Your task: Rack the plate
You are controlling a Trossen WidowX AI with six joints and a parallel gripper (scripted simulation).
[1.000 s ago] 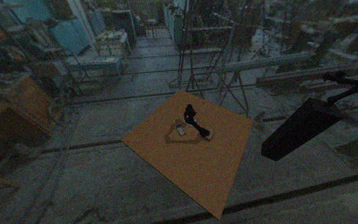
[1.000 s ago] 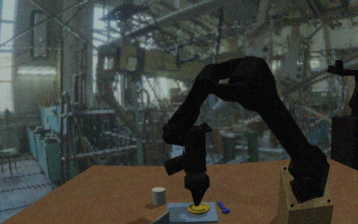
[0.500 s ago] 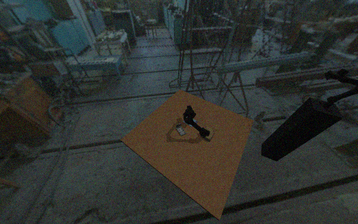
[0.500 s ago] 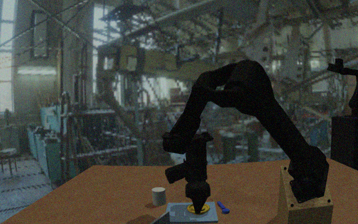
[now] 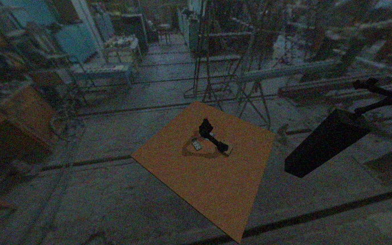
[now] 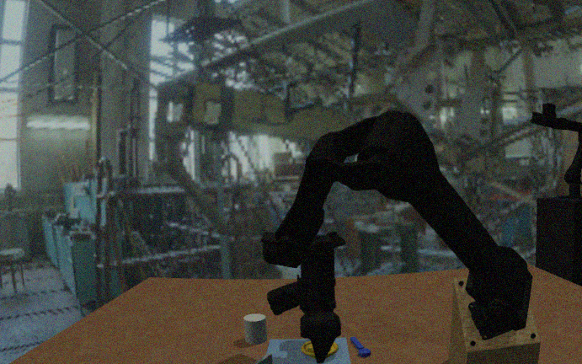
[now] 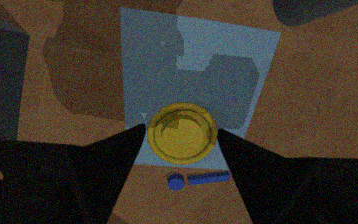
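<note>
Right now my gripper tip is 20 mm short of the light blue sheet, 10 mm to the left of it and 10 mm above it. From my gripper tip the other things lie so: yellow plate (10 mm above); then blue spoon (80 mm behind, 10 mm to the right, 10 mm below); then grey dish rack (200 mm to the left, 50 mm ahead, 10 mm above).
</note>
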